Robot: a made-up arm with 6 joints. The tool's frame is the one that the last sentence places.
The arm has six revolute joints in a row. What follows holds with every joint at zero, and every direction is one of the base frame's. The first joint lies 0.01 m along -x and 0.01 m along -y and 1.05 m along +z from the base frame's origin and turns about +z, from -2.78 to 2.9 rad. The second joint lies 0.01 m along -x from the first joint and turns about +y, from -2.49 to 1.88 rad. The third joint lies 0.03 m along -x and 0.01 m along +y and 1.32 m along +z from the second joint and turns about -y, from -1.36 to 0.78 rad. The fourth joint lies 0.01 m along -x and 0.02 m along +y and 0.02 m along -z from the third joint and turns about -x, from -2.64 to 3.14 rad. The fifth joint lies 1.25 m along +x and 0.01 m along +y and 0.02 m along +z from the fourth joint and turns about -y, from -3 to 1.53 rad. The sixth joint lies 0.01 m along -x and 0.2 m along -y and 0.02 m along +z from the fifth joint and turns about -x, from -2.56 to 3.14 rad. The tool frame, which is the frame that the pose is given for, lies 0.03 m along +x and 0.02 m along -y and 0.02 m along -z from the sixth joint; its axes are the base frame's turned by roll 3.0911, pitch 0.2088 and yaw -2.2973 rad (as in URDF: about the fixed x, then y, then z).
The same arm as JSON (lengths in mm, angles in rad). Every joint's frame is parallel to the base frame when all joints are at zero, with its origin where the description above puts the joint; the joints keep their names.
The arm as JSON. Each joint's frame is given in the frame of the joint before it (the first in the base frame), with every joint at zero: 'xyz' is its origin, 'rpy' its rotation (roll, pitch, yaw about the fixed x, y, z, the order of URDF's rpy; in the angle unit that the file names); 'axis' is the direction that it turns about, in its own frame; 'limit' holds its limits. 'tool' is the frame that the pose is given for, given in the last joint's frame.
{"units": {"length": "mm", "angle": "rad"}, "joints": [
  {"name": "joint 1", "type": "revolute", "origin": {"xyz": [-10.0, -10.0, 1050.0], "rpy": [0.0, 0.0, 0.0]}, "axis": [0.0, 0.0, 1.0], "limit": {"lower": -2.78, "upper": 2.9}},
  {"name": "joint 2", "type": "revolute", "origin": {"xyz": [-10.0, 0.0, 0.0], "rpy": [0.0, 0.0, 0.0]}, "axis": [0.0, 1.0, 0.0], "limit": {"lower": -2.49, "upper": 1.88}},
  {"name": "joint 3", "type": "revolute", "origin": {"xyz": [-30.0, 10.0, 1320.0], "rpy": [0.0, 0.0, 0.0]}, "axis": [0.0, -1.0, 0.0], "limit": {"lower": -1.36, "upper": 0.78}},
  {"name": "joint 4", "type": "revolute", "origin": {"xyz": [-10.0, 20.0, -20.0], "rpy": [0.0, 0.0, 0.0]}, "axis": [-1.0, 0.0, 0.0], "limit": {"lower": -2.64, "upper": 3.14}},
  {"name": "joint 5", "type": "revolute", "origin": {"xyz": [1250.0, 10.0, 20.0], "rpy": [0.0, 0.0, 0.0]}, "axis": [0.0, -1.0, 0.0], "limit": {"lower": -3.0, "upper": 1.53}},
  {"name": "joint 6", "type": "revolute", "origin": {"xyz": [-10.0, -200.0, 20.0], "rpy": [0.0, 0.0, 0.0]}, "axis": [-1.0, 0.0, 0.0], "limit": {"lower": -2.56, "upper": 3.14}}
], "tool": {"origin": {"xyz": [30.0, -20.0, -20.0], "rpy": [3.0911, 0.2088, -2.2973]}}}

